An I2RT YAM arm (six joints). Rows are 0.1 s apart.
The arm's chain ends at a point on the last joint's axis. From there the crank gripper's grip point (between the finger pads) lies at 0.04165 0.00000 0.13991 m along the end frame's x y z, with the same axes.
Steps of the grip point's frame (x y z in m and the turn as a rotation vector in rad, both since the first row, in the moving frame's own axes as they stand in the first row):
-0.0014 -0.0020 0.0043 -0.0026 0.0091 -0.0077
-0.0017 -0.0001 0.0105 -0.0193 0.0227 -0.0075
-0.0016 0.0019 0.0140 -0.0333 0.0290 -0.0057
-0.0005 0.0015 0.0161 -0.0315 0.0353 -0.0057
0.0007 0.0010 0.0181 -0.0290 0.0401 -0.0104
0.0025 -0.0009 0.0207 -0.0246 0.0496 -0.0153
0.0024 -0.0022 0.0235 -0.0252 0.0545 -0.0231
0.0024 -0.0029 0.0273 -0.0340 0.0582 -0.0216
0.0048 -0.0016 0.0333 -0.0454 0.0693 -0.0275
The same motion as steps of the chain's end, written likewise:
-0.0027 -0.0020 0.0047 -0.0026 0.0091 -0.0077
-0.0049 -0.0025 0.0115 -0.0193 0.0227 -0.0075
-0.0057 -0.0025 0.0153 -0.0333 0.0290 -0.0057
-0.0054 -0.0026 0.0177 -0.0315 0.0353 -0.0057
-0.0049 -0.0026 0.0199 -0.0290 0.0401 -0.0104
-0.0044 -0.0036 0.0230 -0.0246 0.0496 -0.0153
-0.0052 -0.0046 0.0260 -0.0252 0.0545 -0.0231
-0.0057 -0.0066 0.0300 -0.0340 0.0582 -0.0216
-0.0049 -0.0066 0.0366 -0.0454 0.0693 -0.0275

